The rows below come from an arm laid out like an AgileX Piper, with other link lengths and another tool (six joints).
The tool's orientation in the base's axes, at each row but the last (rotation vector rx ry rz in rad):
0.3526, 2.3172, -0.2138
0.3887, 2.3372, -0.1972
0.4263, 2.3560, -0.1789
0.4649, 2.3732, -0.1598
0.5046, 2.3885, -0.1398
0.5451, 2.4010, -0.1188
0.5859, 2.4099, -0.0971
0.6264, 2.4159, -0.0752
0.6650, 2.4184, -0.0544
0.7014, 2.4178, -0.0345
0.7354, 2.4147, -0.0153
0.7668, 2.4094, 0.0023
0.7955, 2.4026, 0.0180
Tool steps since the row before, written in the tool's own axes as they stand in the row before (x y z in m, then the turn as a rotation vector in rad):
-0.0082, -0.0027, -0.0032, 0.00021, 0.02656, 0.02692
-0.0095, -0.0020, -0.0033, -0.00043, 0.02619, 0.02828
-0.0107, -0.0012, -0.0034, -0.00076, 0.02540, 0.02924
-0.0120, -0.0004, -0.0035, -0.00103, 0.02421, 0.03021
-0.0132, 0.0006, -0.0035, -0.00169, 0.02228, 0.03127
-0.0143, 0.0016, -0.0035, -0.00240, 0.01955, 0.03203
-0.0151, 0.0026, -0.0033, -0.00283, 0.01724, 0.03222
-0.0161, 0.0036, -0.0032, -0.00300, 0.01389, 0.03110
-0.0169, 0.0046, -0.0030, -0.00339, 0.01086, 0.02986
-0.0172, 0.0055, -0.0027, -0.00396, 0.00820, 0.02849
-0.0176, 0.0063, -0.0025, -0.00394, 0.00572, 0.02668
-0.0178, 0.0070, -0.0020, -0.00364, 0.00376, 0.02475
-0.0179, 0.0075, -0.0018, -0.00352, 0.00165, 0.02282
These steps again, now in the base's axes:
0.0025, -0.0033, 0.0083, 0.02642, 0.01824, -0.01999
0.0036, -0.0031, 0.0091, 0.02762, 0.01741, -0.02050
0.0047, -0.0030, 0.0098, 0.02818, 0.01635, -0.02096
0.0059, -0.0030, 0.0106, 0.02852, 0.01494, -0.02152
0.0072, -0.0029, 0.0112, 0.02886, 0.01271, -0.02196
0.0085, -0.0028, 0.0118, 0.02867, 0.00981, -0.02226
0.0096, -0.0028, 0.0120, 0.02808, 0.00753, -0.02232
0.0109, -0.0029, 0.0125, 0.02604, 0.00472, -0.02166
0.0120, -0.0030, 0.0128, 0.02417, 0.00214, -0.02079
0.0128, -0.0030, 0.0127, 0.02248, -0.00016, -0.01973
0.0135, -0.0031, 0.0128, 0.02021, -0.00192, -0.01865
0.0142, -0.0032, 0.0126, 0.01793, -0.00306, -0.01759
0.0145, -0.0033, 0.0126, 0.01565, -0.00440, -0.01647

